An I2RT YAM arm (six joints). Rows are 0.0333 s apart.
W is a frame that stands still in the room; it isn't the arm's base.
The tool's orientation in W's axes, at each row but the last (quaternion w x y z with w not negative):
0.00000 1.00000 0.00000 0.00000
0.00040 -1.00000 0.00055 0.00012
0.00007 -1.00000 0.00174 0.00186
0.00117 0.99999 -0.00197 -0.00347
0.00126 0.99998 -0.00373 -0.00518
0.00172 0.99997 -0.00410 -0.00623
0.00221 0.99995 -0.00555 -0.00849
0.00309 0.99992 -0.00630 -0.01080
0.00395 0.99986 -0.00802 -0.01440
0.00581 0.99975 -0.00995 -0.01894
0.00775 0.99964 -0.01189 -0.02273
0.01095 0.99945 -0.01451 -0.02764
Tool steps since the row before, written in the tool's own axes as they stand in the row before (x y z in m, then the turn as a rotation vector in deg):
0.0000 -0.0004 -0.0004 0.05 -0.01 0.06
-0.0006 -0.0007 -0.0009 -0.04 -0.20 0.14
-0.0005 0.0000 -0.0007 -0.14 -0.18 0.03
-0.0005 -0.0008 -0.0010 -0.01 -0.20 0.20
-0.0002 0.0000 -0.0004 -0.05 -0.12 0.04
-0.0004 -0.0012 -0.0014 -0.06 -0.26 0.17
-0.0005 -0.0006 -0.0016 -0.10 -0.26 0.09
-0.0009 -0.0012 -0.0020 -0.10 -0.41 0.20
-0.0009 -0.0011 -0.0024 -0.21 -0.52 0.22
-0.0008 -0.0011 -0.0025 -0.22 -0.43 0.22
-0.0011 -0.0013 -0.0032 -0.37 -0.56 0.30
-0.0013 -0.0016 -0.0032 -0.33 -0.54 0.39
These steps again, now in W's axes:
0.0000 0.0004 0.0004 0.05 0.01 -0.06
-0.0006 0.0007 0.0009 -0.04 0.20 -0.14
-0.0005 0.0000 0.0007 -0.14 0.18 -0.03
-0.0005 0.0008 0.0010 -0.01 0.20 -0.20
-0.0002 0.0000 0.0004 -0.05 0.12 -0.04
-0.0004 0.0012 0.0014 -0.06 0.26 -0.17
-0.0005 0.0006 0.0016 -0.10 0.26 -0.09
-0.0008 0.0012 0.0020 -0.10 0.41 -0.20
-0.0008 0.0011 0.0024 -0.21 0.52 -0.22
-0.0007 0.0011 0.0025 -0.22 0.43 -0.22
-0.0009 0.0014 0.0032 -0.37 0.56 -0.29
-0.0011 0.0017 0.0032 -0.34 0.54 -0.38

